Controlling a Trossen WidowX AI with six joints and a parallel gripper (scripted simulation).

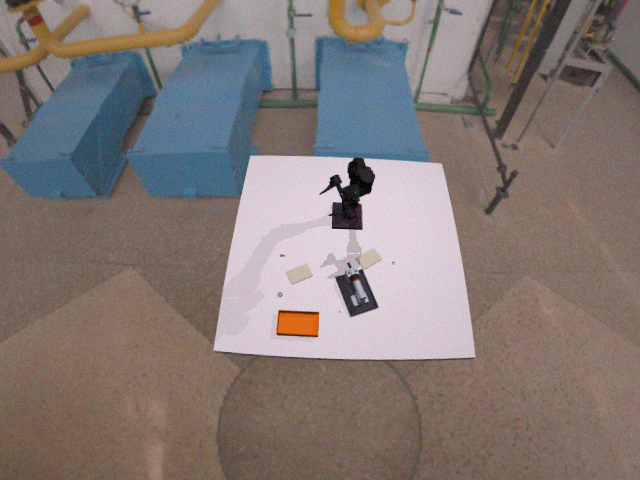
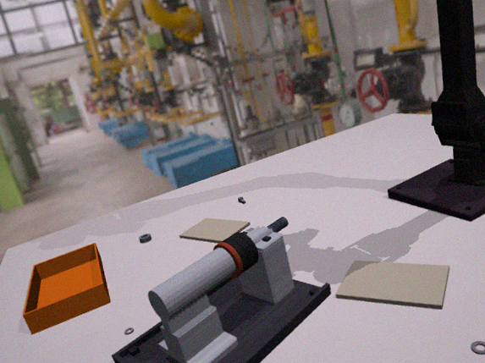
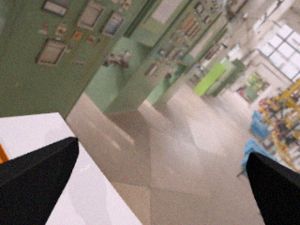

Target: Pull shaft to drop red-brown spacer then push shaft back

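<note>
Right now my gripper tip is 13 cm short of the black spacer, 14 cm to the right of it and 45 cm above it. Round my gripper tip: red-brown spacer (14 cm ahead, 15 cm to the left, 45 cm below); then orange tray (31 cm ahead, 16 cm to the right, 52 cm below).
</note>
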